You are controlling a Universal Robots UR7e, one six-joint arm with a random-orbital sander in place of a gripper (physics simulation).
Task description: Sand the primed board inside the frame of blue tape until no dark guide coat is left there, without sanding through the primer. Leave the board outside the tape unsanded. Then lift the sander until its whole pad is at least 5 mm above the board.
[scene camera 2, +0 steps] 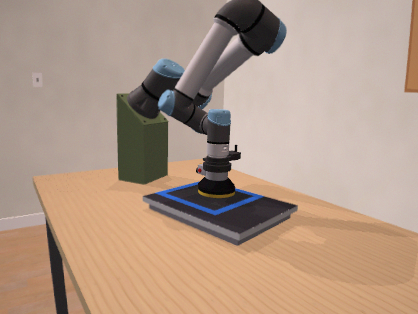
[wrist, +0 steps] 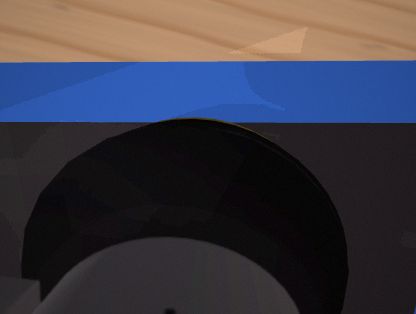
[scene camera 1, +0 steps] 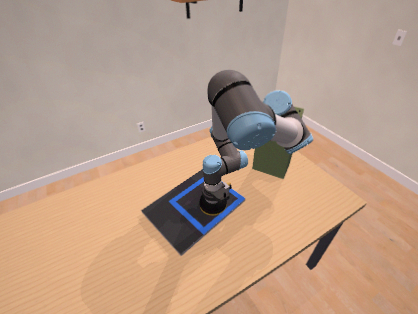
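Seen in the pictures: arm's base, origin of its link: (scene camera 2: 142,106).
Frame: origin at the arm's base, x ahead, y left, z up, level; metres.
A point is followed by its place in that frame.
The sander (scene camera 1: 213,203) (scene camera 2: 216,187) (wrist: 190,175) is the arm's tool and has no fingers. Its round black pad with a yellow rim is inside the blue tape frame (scene camera 1: 188,216) {x 0.573, y 0.095, z -0.269 m} (scene camera 2: 215,211) {x 0.597, y -0.018, z -0.268 m} (wrist: 200,90) {x 0.427, y 0.165, z -0.269 m}, with no visible gap to the board (scene camera 1: 170,225) {x 0.662, y 0.097, z -0.269 m} (scene camera 2: 250,220) {x 0.697, y 0.029, z -0.269 m} (wrist: 380,175) {x 0.515, y 0.149, z -0.270 m}. In the wrist view the pad's front edge meets the inner edge of one tape strip. The surface inside the tape is dark, greyer left of the pad and brownish-dark right of it. I cannot tell guide coat from shadow there. The surface under the pad is hidden.
The board lies on the wooden table (scene camera 1: 75,240) {x 1.063, y -0.076, z -0.313 m} (scene camera 2: 150,260) {x 0.692, y -0.262, z -0.313 m} (wrist: 125,25) {x 0.373, y 0.191, z -0.313 m}. The green pedestal (scene camera 1: 271,162) {x 0.054, y 0.048, z -0.221 m} (scene camera 2: 142,150) {x 0.102, y -0.041, z -0.170 m} carries the arm's base behind the board. The arm arches above the board. Its shadows fall on the table.
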